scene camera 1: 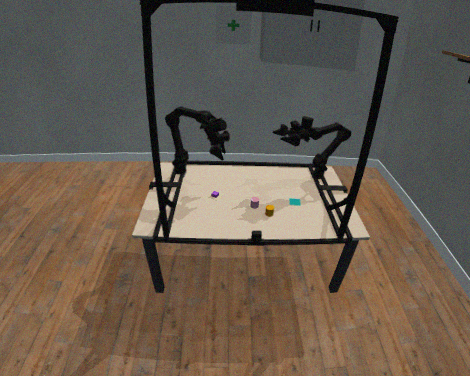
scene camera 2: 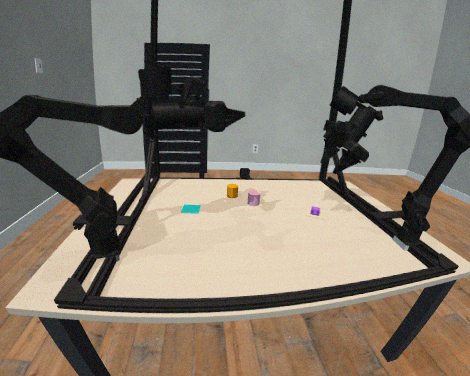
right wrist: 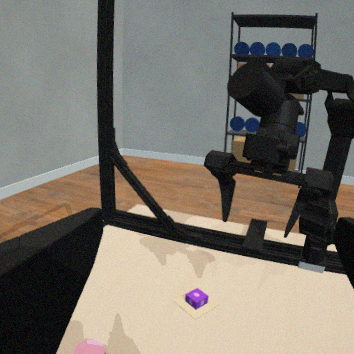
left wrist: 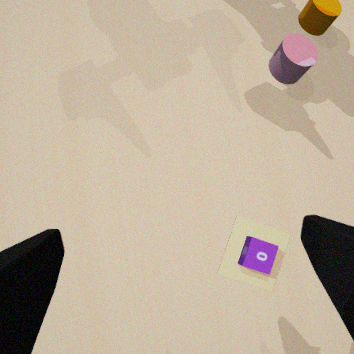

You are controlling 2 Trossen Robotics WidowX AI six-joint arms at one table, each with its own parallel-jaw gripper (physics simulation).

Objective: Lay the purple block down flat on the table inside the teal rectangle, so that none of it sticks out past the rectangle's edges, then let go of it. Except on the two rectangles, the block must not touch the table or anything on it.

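Places are measured from the left arm's base along level axes (x ahead, y left, z up), in millimetres.
Pixels of known places: left gripper, fingertip midpoint: (scene camera 1: 224,156) (scene camera 2: 327,168) (right wrist: 253,229) (left wrist: 183,235); right gripper, fingertip midpoint: (scene camera 1: 276,135) (scene camera 2: 235,112) (right wrist: 222,225); left arm's base, origin of the base link: (scene camera 1: 180,171) (scene camera 2: 407,239) (right wrist: 312,257); right arm's base, origin of the base link: (scene camera 1: 318,176) (scene camera 2: 105,249).
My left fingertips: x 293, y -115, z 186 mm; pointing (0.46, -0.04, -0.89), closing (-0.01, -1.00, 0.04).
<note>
Ahead of a thing's pixels: the offset from my left fingertips to its middle. "spot": to the spot under its first point. Level surfaces: height alone.
The purple block {38 mm back, 95 mm right, 196 mm down} (scene camera 1: 215,194) (scene camera 2: 315,211) (left wrist: 261,256) (right wrist: 196,298), marked 0 on top, lies flat on a pale yellow rectangle {spot: 34 mm back, 66 mm right, 204 mm down} (left wrist: 229,252) (right wrist: 196,314). The teal rectangle {spot: 423 mm ahead, 105 mm right, 204 mm down} (scene camera 1: 295,202) (scene camera 2: 191,209) lies bare on the table, at the right in scene camera 1. My left gripper (scene camera 1: 223,151) (scene camera 2: 345,165) (left wrist: 183,235) (right wrist: 253,229) is open and empty, pointing down above the table; in its wrist view the block is between the fingers' lines, nearer the right finger. My right gripper (scene camera 1: 279,136) (scene camera 2: 243,115) is open and empty, held level high above the table.
A pink cylinder {189 mm ahead, 164 mm right, 182 mm down} (scene camera 1: 255,203) (scene camera 2: 254,198) (left wrist: 293,59) (right wrist: 90,347) and an orange cylinder {270 mm ahead, 226 mm right, 183 mm down} (scene camera 1: 270,211) (scene camera 2: 232,191) (left wrist: 320,16) stand between the block and the teal rectangle. Black rails and upright posts frame the table {205 mm down} (scene camera 2: 250,270).
</note>
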